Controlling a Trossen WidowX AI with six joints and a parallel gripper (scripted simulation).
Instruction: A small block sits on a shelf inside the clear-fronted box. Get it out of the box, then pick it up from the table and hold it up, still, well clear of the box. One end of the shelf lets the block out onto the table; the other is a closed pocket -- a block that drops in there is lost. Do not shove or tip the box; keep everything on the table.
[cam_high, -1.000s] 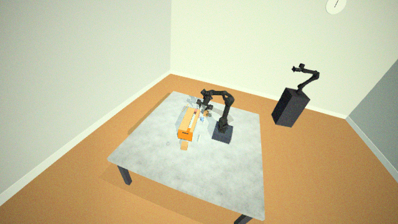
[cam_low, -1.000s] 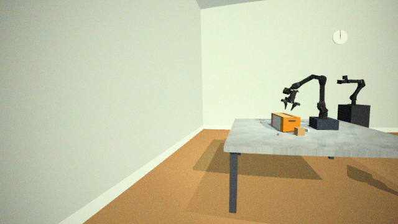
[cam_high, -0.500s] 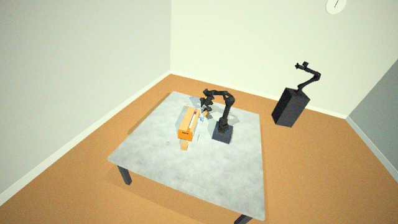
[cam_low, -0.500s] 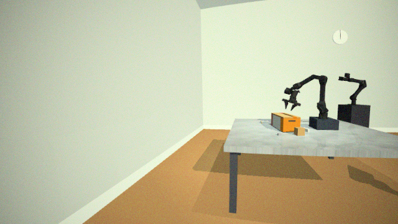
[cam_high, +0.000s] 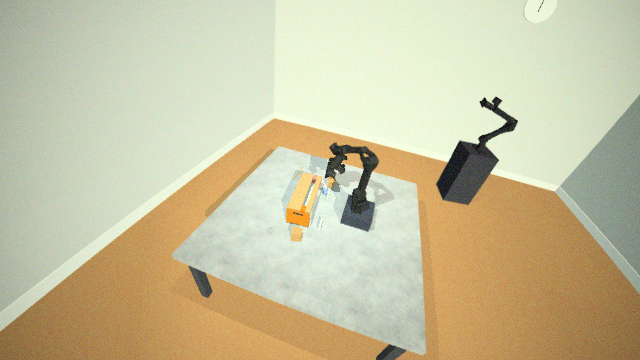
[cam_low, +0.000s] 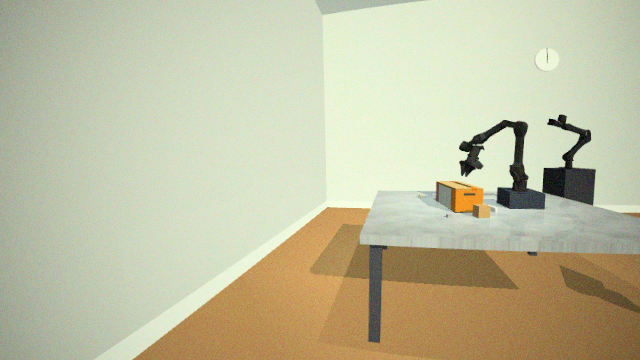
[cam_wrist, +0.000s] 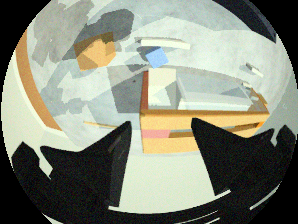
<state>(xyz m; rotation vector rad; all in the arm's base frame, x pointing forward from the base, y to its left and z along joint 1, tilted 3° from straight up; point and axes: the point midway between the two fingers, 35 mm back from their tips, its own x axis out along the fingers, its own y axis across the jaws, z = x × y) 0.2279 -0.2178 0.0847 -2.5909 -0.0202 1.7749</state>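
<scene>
Now: the light-blue block 150 mm below my gripper tip and 20 mm behind it. Also, from my gripper tip: grey metal piece: 450 mm to the left, 250 mm ahead, 150 mm below; then box: 170 mm to the left, 100 mm below, 70 mm ahead; then thin stick: 230 mm ahead, 180 mm to the right, 160 mm below.
</scene>
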